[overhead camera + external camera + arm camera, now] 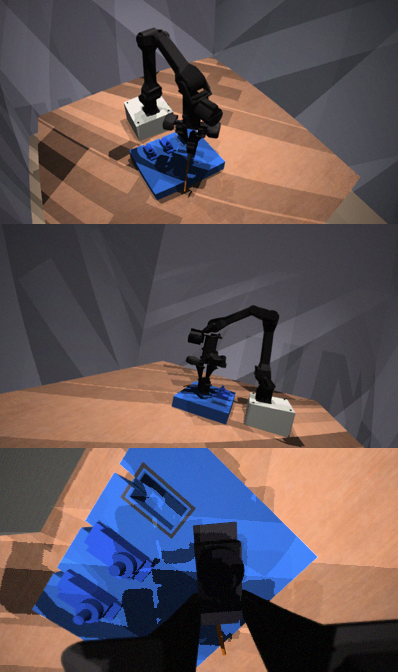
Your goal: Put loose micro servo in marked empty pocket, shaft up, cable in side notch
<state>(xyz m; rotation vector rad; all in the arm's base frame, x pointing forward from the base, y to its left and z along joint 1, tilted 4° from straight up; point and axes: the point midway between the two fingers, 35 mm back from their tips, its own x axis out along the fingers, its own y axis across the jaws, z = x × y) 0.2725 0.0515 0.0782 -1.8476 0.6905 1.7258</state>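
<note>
The blue robot deck lies 10 cm below my gripper tip, 6 cm to the right of it and 2 cm ahead of it.
</note>
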